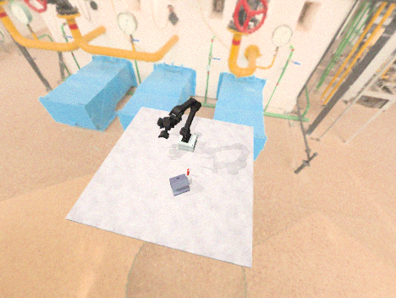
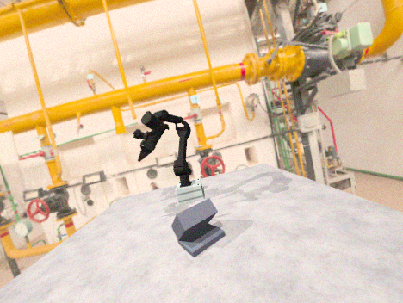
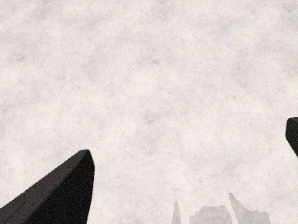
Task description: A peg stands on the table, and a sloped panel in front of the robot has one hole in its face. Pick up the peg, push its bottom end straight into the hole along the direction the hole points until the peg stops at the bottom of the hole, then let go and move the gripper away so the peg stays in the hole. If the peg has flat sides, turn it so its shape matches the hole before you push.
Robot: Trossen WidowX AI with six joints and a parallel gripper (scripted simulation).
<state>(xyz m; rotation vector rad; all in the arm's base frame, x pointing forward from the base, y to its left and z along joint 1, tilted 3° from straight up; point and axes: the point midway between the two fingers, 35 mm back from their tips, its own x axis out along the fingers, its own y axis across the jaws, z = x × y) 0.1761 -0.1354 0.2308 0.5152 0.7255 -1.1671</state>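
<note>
The red peg lies 28 cm to the left of my gripper tip, 25 cm below it and 10 cm ahead of it. From my gripper tip the other things lie so: grey sloped panel (25 cm to the left, 23 cm below, 22 cm ahead).
</note>
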